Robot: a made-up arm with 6 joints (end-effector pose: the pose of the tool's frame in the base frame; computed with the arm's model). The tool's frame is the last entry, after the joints. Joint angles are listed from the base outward.
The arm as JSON. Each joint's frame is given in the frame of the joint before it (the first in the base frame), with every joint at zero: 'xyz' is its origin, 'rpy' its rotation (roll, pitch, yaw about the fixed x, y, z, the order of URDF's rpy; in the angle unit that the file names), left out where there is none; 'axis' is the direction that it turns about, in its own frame. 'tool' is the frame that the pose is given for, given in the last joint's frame.
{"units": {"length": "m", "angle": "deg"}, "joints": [
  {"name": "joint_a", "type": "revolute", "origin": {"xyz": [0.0, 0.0, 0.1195], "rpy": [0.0, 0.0, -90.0]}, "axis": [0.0, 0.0, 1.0]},
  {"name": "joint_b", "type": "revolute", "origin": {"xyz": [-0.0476, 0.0, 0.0], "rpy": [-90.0, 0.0, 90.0]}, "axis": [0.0, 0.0, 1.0]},
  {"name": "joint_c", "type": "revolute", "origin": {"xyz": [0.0, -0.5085, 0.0], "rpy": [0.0, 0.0, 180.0]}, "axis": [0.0, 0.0, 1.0]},
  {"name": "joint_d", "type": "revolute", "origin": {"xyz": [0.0, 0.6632, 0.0], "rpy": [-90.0, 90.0, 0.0]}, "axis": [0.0, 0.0, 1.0]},
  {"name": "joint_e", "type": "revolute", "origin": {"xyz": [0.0, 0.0, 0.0], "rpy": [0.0, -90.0, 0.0]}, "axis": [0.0, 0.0, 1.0]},
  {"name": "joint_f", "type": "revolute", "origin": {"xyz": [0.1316, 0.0, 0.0], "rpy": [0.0, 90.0, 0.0]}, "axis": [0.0, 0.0, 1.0]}
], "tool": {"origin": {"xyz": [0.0, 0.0, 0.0], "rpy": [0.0, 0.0, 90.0]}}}
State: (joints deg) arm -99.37 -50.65 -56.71 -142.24 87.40 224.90
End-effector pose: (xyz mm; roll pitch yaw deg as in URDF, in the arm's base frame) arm 130.5 992.9 143.1 -163.47 36.83 34.43
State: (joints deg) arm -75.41 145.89 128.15 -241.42 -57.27 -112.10
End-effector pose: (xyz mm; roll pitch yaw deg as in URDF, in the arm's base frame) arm -159.8 416.8 -197.0 18.31 -62.42 -40.55
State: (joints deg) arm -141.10 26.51 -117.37 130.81 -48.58 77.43
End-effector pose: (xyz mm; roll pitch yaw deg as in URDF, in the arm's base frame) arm 390.9 350.2 627.8 29.19 56.64 113.00
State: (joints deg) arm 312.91 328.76 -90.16 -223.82 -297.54 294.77
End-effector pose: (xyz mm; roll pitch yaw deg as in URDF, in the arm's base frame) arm -476.4 701.1 105.2 -173.71 -37.65 38.39
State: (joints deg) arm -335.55 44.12 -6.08 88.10 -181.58 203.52
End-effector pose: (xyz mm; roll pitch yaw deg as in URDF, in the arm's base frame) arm 599.4 328.8 903.2 -144.34 14.16 93.06
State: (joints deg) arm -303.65 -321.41 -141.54 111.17 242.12 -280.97
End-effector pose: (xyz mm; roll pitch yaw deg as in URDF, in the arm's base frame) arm -103.7 -265.6 423.1 -18.61 63.97 -29.20
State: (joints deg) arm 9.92 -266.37 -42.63 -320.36 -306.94 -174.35
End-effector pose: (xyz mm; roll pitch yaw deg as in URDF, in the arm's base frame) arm 1098.6 308.6 491.5 -99.82 -54.06 -41.27
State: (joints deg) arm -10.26 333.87 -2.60 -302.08 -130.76 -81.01
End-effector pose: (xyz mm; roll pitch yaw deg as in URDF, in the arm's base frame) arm -545.7 61.3 1056.8 150.82 -28.69 -54.41
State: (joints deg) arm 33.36 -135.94 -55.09 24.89 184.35 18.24
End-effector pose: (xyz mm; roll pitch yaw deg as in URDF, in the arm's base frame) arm -226.8 -97.3 -766.3 2.63 -6.83 26.73
